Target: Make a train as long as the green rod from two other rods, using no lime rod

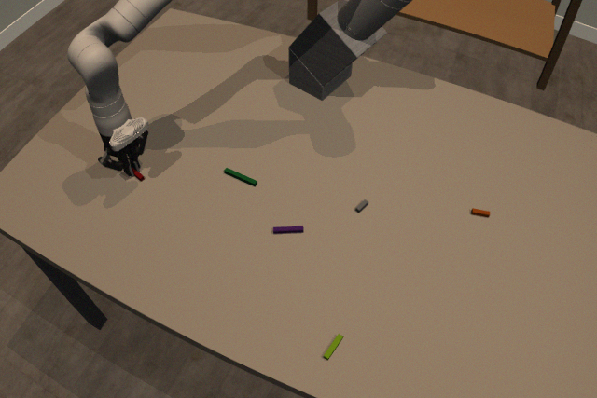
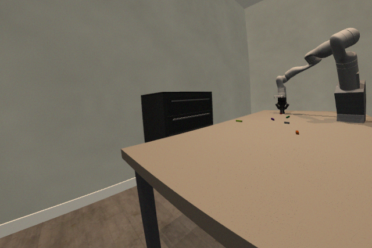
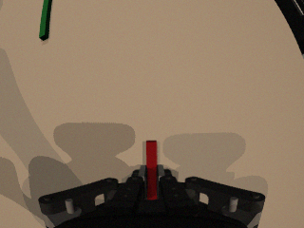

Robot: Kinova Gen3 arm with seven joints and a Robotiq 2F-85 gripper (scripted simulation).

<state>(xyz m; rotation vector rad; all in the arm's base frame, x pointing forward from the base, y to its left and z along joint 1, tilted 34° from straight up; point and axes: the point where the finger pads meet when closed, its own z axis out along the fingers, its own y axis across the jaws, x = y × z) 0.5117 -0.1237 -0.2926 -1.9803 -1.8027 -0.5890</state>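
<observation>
Right now the red rod is 1 cm below my hand. Round my hand: green rod: 13 cm behind, 22 cm to the left, 1 cm below; then blue rod: 4 cm to the right, 1 cm below; then purple rod: 8 cm behind, 38 cm to the left, 1 cm below.
</observation>
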